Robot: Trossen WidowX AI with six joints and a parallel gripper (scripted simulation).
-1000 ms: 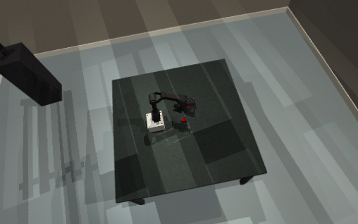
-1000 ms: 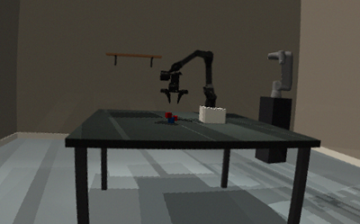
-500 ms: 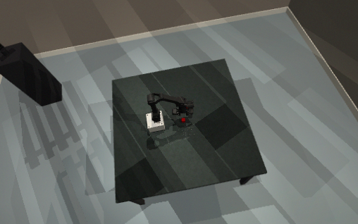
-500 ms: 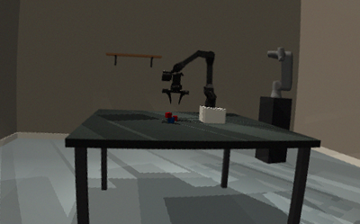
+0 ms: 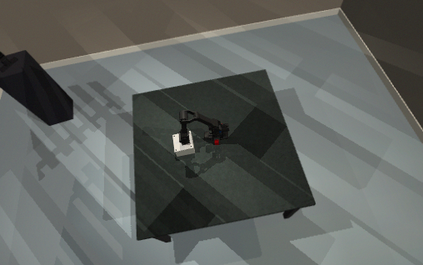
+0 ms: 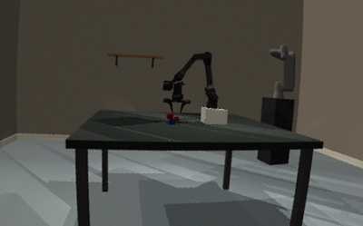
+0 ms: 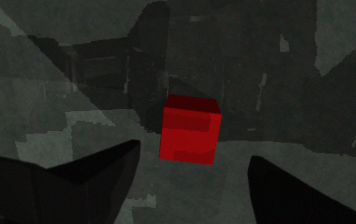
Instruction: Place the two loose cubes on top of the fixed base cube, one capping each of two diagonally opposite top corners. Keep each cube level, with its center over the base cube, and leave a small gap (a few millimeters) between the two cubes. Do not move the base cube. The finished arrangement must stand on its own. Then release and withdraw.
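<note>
Right now my gripper tip is 50 mm short of the blue cube, 100 mm to the right of it and 40 mm above it.
</note>
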